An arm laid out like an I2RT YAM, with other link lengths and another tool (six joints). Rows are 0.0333 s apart.
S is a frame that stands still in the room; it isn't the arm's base.
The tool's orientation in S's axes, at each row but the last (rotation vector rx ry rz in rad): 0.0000, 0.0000, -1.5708; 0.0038, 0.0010, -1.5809; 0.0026, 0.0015, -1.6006; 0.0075, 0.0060, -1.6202; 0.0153, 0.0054, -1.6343; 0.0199, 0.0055, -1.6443; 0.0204, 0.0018, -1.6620; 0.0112, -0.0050, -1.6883; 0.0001, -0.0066, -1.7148; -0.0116, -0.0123, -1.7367; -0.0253, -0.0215, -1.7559; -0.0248, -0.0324, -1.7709; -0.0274, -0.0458, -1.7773
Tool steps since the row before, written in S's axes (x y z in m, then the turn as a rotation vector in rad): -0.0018, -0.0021, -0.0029, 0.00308, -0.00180, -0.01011; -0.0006, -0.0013, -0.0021, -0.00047, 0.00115, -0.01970; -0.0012, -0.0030, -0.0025, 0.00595, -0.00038, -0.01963; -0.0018, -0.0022, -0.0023, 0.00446, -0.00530, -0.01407; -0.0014, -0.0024, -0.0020, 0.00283, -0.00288, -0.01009; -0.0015, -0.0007, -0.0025, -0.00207, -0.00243, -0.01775; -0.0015, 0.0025, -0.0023, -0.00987, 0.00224, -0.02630; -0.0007, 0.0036, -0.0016, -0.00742, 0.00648, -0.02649; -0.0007, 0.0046, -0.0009, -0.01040, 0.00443, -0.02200; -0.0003, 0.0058, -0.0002, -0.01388, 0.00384, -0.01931; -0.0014, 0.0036, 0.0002, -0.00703, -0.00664, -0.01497; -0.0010, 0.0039, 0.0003, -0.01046, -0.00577, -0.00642; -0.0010, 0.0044, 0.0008, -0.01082, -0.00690, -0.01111
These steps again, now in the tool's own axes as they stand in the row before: 0.0021, -0.0018, -0.0029, 0.00180, 0.00308, -0.01011; 0.0013, -0.0006, -0.0021, -0.00108, -0.00052, -0.01970; 0.0030, -0.0011, -0.0025, 0.00025, 0.00595, -0.01963; 0.0023, -0.0017, -0.0023, 0.00519, 0.00471, -0.01403; 0.0025, -0.0013, -0.0020, 0.00283, 0.00295, -0.01007; 0.0008, -0.0015, -0.0025, 0.00286, -0.00204, -0.01769; -0.0023, -0.0017, -0.0023, -0.00095, -0.01032, -0.02620; -0.0035, -0.0011, -0.0016, -0.00545, -0.00839, -0.02643; -0.0045, -0.0014, -0.0009, -0.00297, -0.01103, -0.02194; -0.0057, -0.0013, -0.0001, -0.00178, -0.01436, -0.01926; -0.0033, -0.0020, 0.0003, 0.00738, -0.00569, -0.01519; -0.0036, -0.0018, 0.0004, 0.00751, -0.00916, -0.00661; -0.0041, -0.0019, 0.0010, 0.00848, -0.00935, -0.01134
